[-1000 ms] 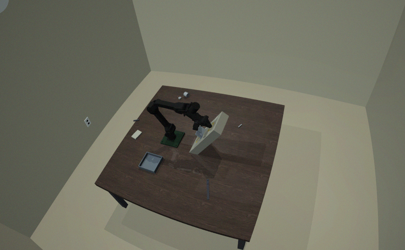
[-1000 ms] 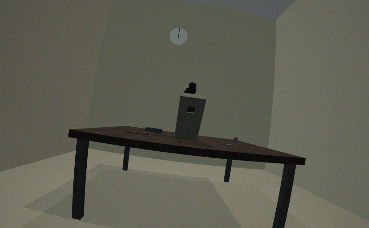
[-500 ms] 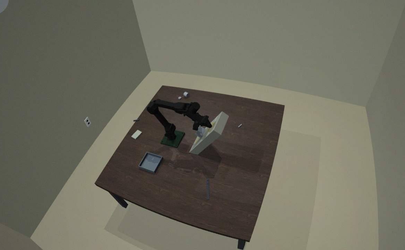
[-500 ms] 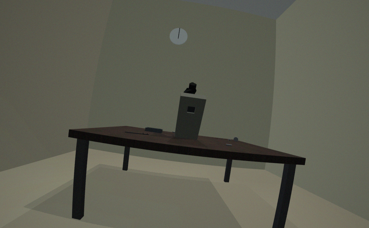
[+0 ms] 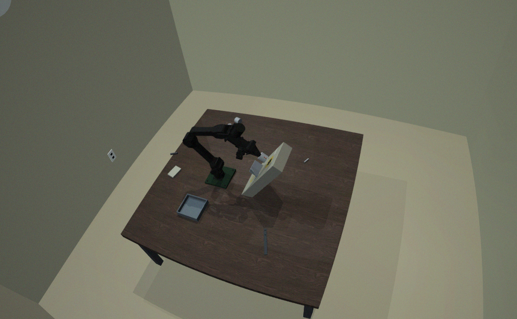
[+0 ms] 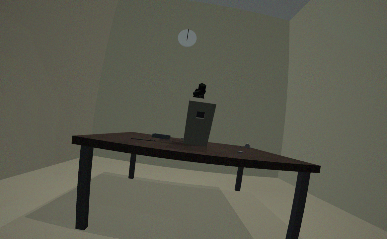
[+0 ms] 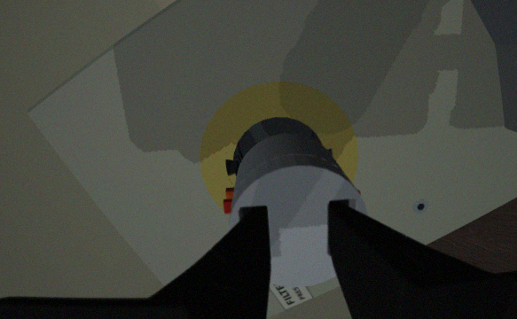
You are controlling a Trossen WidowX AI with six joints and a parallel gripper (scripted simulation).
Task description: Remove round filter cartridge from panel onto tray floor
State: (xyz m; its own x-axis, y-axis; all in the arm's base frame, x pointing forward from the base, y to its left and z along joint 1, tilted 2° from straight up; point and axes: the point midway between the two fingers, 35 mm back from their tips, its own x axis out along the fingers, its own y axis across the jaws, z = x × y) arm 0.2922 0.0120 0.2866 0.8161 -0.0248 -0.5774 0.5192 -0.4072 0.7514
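The beige service panel is 10 mm ahead of my gripper tip and 110 mm below it. From my gripper tip the other things lie so: tray (380 mm behind, 280 mm to the right, 270 mm below); then filter cartridge (10 mm ahead, 10 mm below); then short pin (180 mm ahead, 280 mm to the left, 270 mm below).
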